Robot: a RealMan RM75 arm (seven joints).
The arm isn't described. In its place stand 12 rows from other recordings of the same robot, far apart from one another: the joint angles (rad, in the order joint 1, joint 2, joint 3, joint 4, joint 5, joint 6, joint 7), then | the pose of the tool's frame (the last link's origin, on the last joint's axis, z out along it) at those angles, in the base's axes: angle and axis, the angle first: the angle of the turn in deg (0 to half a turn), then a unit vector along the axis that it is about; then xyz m.
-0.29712, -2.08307, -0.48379, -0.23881, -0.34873, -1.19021, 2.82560 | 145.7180, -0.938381, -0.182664, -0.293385, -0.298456, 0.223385, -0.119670
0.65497, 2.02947, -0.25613, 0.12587, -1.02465, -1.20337, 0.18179 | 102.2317, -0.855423, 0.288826, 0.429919, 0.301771, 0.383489, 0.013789
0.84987, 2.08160, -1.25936, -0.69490, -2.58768, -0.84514, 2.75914 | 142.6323, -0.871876, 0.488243, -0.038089, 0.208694, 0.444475, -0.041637
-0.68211, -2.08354, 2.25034, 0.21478, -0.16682, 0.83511, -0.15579 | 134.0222, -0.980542, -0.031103, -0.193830, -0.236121, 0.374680, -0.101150
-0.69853, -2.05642, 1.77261, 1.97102, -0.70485, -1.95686, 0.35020 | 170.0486, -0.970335, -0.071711, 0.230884, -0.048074, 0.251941, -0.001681
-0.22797, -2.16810, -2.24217, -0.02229, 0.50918, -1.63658, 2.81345 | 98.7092, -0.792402, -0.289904, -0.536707, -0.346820, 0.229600, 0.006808
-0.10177, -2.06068, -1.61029, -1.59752, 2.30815, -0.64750, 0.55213 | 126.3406, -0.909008, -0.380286, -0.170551, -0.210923, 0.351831, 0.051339
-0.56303, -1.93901, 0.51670, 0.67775, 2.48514, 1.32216, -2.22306 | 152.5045, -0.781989, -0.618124, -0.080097, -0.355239, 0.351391, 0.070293
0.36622, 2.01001, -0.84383, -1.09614, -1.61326, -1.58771, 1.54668 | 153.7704, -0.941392, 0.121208, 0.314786, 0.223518, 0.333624, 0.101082
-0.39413, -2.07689, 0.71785, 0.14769, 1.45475, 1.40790, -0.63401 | 140.1865, -0.911810, -0.203600, -0.356579, -0.313092, 0.281403, -0.042171
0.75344, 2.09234, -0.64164, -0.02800, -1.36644, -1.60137, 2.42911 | 152.7185, 0.469663, -0.702823, -0.534282, 0.179300, 0.351683, -0.037888
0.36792, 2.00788, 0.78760, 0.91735, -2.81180, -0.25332, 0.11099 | 138.4706, -0.965712, 0.200137, 0.165363, 0.214266, 0.317897, -0.129403
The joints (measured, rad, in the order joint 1, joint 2, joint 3, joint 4, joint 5, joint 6, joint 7), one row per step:
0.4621 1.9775 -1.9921 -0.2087 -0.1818 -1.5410 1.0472
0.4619 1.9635 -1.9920 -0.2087 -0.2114 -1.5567 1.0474
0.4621 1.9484 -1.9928 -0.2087 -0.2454 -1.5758 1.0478
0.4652 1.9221 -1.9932 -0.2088 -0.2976 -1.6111 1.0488
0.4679 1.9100 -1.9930 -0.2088 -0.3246 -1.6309 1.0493
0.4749 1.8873 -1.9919 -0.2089 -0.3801 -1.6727 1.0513
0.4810 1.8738 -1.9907 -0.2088 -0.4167 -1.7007 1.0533
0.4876 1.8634 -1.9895 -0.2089 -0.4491 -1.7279 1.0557
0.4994 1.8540 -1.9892 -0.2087 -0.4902 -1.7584 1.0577
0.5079 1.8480 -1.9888 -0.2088 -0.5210 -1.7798 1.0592
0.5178 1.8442 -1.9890 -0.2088 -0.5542 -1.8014 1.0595
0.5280 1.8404 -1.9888 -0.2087 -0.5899 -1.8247 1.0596
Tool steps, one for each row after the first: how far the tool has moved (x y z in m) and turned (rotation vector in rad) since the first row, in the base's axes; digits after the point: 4 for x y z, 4 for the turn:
0.0018 -0.0024 0.0028 -0.0144 -0.0188 0.0253
0.0035 -0.0054 0.0057 -0.0331 -0.0390 0.0553
0.0056 -0.0096 0.0119 -0.0620 -0.0681 0.1067
0.0061 -0.0118 0.0147 -0.0782 -0.0805 0.1346
0.0064 -0.0165 0.0201 -0.1143 -0.1023 0.1922
0.0061 -0.0195 0.0234 -0.1401 -0.1145 0.2302
0.0052 -0.0222 0.0261 -0.1649 -0.1217 0.2658
0.0029 -0.0252 0.0279 -0.1984 -0.1313 0.3115
0.0014 -0.0274 0.0289 -0.2241 -0.1383 0.3439
-0.0006 -0.0300 0.0290 -0.2526 -0.1452 0.3791
-0.0025 -0.0328 0.0293 -0.2833 -0.1521 0.4157

